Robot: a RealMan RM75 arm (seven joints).
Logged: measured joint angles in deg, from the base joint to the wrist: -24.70, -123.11, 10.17, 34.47, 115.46, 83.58, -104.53; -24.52, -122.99, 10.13, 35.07, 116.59, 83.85, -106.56; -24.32, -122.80, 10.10, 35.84, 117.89, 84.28, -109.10; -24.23, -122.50, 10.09, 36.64, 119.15, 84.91, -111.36; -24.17, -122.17, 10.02, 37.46, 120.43, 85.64, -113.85; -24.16, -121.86, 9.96, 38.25, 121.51, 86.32, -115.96; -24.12, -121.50, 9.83, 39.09, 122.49, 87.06, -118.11; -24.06, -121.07, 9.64, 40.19, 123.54, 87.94, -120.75; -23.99, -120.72, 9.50, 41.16, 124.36, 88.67, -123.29; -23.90, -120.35, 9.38, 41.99, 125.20, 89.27, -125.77; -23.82, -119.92, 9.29, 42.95, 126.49, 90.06, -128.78; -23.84, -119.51, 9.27, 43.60, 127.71, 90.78, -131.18; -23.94, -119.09, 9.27, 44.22, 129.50, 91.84, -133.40
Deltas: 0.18, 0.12, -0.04, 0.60, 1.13, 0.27, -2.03; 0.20, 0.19, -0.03, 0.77, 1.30, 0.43, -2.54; 0.09, 0.30, -0.01, 0.80, 1.26, 0.63, -2.26; 0.06, 0.33, -0.07, 0.82, 1.28, 0.73, -2.49; 0.01, 0.31, -0.06, 0.79, 1.08, 0.68, -2.11; 0.04, 0.36, -0.13, 0.84, 0.98, 0.74, -2.15; 0.06, 0.43, -0.19, 1.10, 1.05, 0.88, -2.64; 0.07, 0.35, -0.14, 0.97, 0.82, 0.73, -2.54; 0.09, 0.37, -0.12, 0.83, 0.84, 0.60, -2.48; 0.08, 0.43, -0.09, 0.96, 1.29, 0.79, -3.01; -0.02, 0.41, -0.02, 0.65, 1.22, 0.72, -2.40; -0.10, 0.42, 0.00, 0.62, 1.79, 1.06, -2.22
